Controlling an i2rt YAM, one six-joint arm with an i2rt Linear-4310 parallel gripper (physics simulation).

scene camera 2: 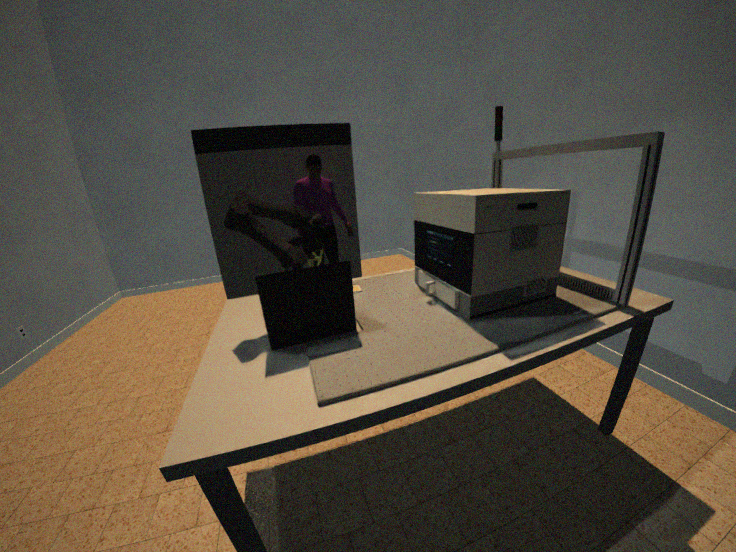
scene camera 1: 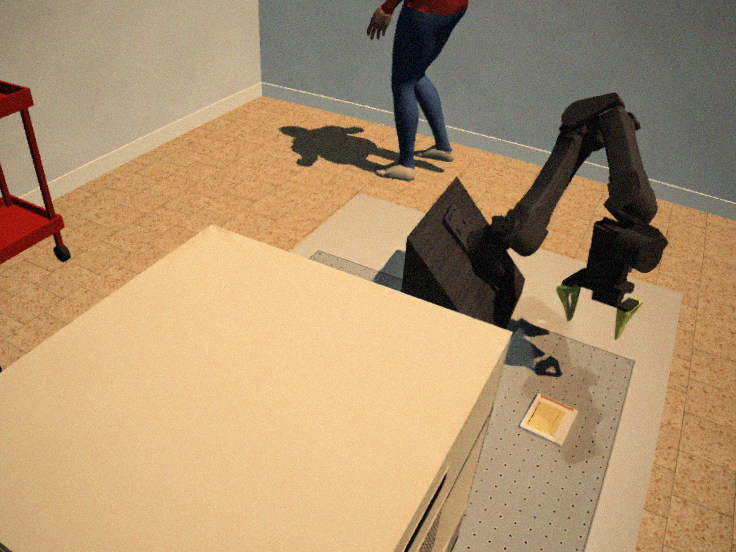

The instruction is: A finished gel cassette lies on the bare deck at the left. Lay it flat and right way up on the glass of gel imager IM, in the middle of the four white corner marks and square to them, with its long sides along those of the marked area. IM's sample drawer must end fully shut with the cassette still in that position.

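Frame: origin at the arm's base, x left, y back, z up, level; metres.
Seen in the pictures: gripper, between the fingertips: [scene camera 1: 592,329]; arm's base, origin of its link: [scene camera 2: 297,289] [scene camera 1: 472,248].
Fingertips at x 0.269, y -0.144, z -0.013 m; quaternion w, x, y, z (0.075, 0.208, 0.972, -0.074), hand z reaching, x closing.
Offsets run from my fingertips to a thing's top centre. Level surfaces: height alone.
The gel cassette {dy -0.126, dx -0.032, dz -0.126 m} [scene camera 1: 548,419] [scene camera 2: 356,288] lies flat on the perforated deck {dz -0.132 m} [scene camera 1: 517,505] [scene camera 2: 404,356], its yellow gel face up in a white frame with an orange strip along one edge. In scene camera 2 a small part of it shows past the black block. My gripper [scene camera 1: 594,328] [scene camera 2: 316,257] is open, its green fingers pointing down, above the deck's far end and apart from the cassette. Gel imager IM [scene camera 1: 255,386] [scene camera 2: 517,249] is a large pale box. Its drawer front with a handle {dy -0.394, dx -0.329, dz -0.045 m} [scene camera 2: 442,292] shows low down and looks shut. The glass and corner marks are hidden.
A slanted black block [scene camera 1: 439,255] [scene camera 2: 309,306] stands by the arm's base. A tall dark panel [scene camera 2: 214,207] stands at the back left in scene camera 2. A metal frame [scene camera 2: 636,219] stands beside IM. A person [scene camera 1: 410,77] and a red cart [scene camera 1: 35,160] are off the table.
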